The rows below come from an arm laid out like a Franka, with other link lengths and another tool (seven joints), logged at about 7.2 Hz.
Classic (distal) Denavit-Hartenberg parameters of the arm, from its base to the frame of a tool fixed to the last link. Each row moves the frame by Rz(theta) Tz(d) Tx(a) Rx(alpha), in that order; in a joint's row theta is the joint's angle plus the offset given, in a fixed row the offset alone. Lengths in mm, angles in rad.
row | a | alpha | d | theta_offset
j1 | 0 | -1.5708 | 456.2 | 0
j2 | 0 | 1.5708 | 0 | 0
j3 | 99.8 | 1.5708 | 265.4 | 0
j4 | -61.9 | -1.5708 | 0 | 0
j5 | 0 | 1.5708 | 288 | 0
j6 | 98.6 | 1.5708 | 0 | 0
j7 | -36 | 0.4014 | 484.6 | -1.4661
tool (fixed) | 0 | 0 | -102.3 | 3.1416
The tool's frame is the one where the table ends.
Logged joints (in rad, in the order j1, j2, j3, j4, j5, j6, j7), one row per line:
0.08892, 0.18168, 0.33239, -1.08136, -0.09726, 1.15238, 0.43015
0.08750, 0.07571, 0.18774, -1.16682, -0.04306, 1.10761, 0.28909
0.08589, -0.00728, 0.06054, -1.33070, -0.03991, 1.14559, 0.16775
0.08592, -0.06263, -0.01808, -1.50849, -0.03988, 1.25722, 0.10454
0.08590, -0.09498, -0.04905, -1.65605, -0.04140, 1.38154, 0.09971
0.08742, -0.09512, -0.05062, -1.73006, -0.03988, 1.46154, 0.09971
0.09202, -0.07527, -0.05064, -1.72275, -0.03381, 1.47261, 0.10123
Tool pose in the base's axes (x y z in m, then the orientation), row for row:
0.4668, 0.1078, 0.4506, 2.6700, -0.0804, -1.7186
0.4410, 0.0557, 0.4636, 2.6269, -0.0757, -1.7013
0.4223, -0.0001, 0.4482, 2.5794, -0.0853, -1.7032
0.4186, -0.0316, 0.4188, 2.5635, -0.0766, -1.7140
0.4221, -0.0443, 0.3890, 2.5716, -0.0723, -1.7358
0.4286, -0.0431, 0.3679, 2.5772, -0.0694, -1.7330
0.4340, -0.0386, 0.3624, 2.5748, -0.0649, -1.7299
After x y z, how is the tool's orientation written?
As angles about the fixed x, y, z axes (roll, pitch, yaw), in radians.
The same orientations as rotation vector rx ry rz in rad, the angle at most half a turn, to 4 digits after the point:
1.7706, -2.0943, -0.4270
1.7658, -2.0536, -0.4682
1.7303, -2.0259, -0.5038
1.7168, -2.0283, -0.5306
1.7039, -2.0549, -0.5343
1.7116, -2.0561, -0.5309
1.7161, -2.0525, -0.5366

